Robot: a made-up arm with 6 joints.
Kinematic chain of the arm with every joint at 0, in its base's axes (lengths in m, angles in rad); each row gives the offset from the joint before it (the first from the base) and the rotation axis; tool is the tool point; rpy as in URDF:
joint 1: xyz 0 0 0.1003 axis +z
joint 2: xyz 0 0 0 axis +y
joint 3: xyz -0.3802 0 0.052 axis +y
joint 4: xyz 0.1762 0 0.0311 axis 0.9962 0 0.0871
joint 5: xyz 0 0 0 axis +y
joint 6: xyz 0.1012 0 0.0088 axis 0.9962 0 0.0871
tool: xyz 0 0 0 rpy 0 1.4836 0
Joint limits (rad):
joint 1: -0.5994..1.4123
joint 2: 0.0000..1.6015
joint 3: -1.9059..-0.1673
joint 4: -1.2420..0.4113
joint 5: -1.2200..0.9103
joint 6: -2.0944..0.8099
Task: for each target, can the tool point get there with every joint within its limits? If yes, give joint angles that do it. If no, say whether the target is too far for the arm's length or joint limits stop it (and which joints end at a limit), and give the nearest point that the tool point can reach.
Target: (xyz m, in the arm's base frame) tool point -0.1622 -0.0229 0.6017
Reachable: yes | joints 0.2475 0.5825 -1.4935 -0.9229 -0.2184 -0.0111
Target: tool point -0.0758 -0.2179 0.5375
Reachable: yes | joints 1.1718 0.3590 -1.4618 -0.6227 0.2518 -0.5828
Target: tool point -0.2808 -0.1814 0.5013
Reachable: yes | joints 0.5977 0.2076 -1.6722 0.2129 0.3876 -0.4548
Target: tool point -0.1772 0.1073 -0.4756
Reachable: no: joint limits stop it (at a limit: joint 2, joint 3, joint 5) | nearest point -0.1122 0.0679 0.1503 | short by 0.631 m
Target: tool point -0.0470 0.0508 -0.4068
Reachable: no: joint limits stop it (at a limit: joint 1, joint 2, joint 3, joint 5) | nearest point -0.1072 0.0756 0.1503 | short by 0.561 m
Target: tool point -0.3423 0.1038 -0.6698
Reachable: no: too far | nearest point -0.1255 0.0381 0.1503 | short by 0.851 m
